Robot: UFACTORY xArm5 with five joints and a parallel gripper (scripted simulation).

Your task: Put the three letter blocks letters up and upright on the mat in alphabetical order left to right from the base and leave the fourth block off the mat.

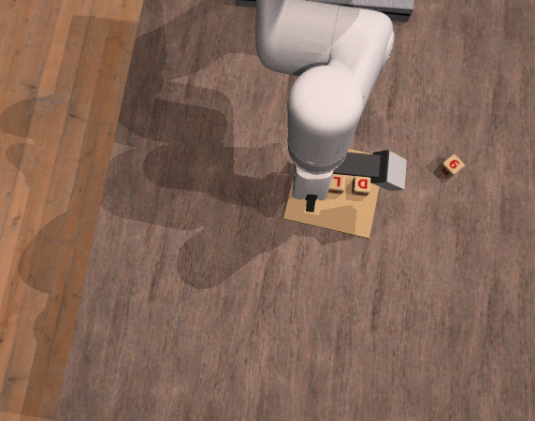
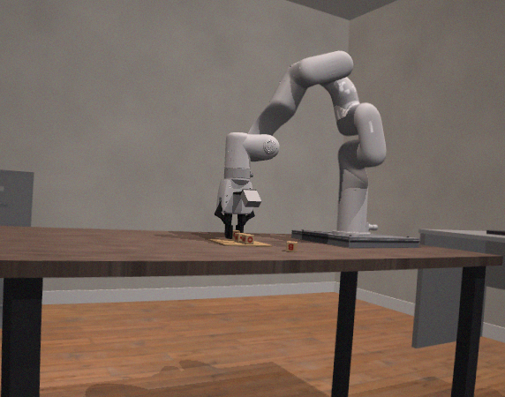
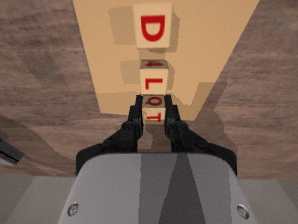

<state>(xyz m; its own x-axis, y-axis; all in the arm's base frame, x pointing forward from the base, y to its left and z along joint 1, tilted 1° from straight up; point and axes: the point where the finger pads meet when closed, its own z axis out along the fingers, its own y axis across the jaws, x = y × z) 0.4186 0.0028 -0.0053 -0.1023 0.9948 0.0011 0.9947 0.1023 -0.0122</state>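
Now: the tan mat 40 mm to the left of my hand and 30 mm below it.
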